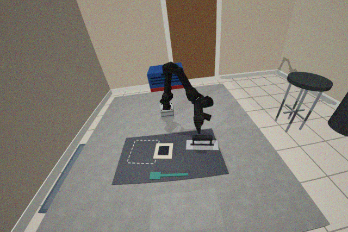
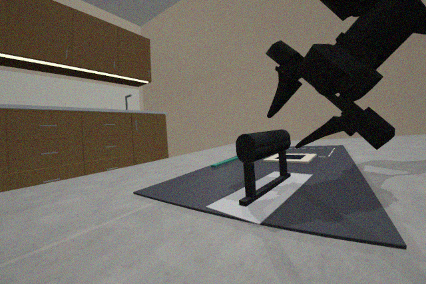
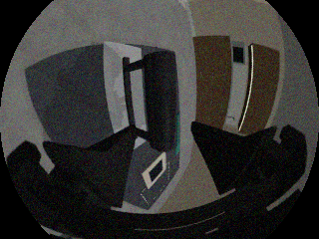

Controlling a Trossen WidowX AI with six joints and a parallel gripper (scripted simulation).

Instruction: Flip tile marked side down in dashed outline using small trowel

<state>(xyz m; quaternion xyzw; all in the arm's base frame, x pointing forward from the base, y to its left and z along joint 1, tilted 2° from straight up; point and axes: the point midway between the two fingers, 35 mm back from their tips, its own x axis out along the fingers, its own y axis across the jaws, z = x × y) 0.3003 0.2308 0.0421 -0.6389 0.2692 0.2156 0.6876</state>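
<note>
Now: the grey plate tool 5 cm below my gripper tip, 2 cm ahead of it and 1 cm to the right of it. From my gripper tip the other things lie so: dark mat: 20 cm to the right, 11 cm below, 7 cm ahead; teal trowel: 21 cm to the right, 21 cm ahead, 8 cm below; cream tile: 23 cm to the right, 8 cm below, 5 cm ahead.
</note>
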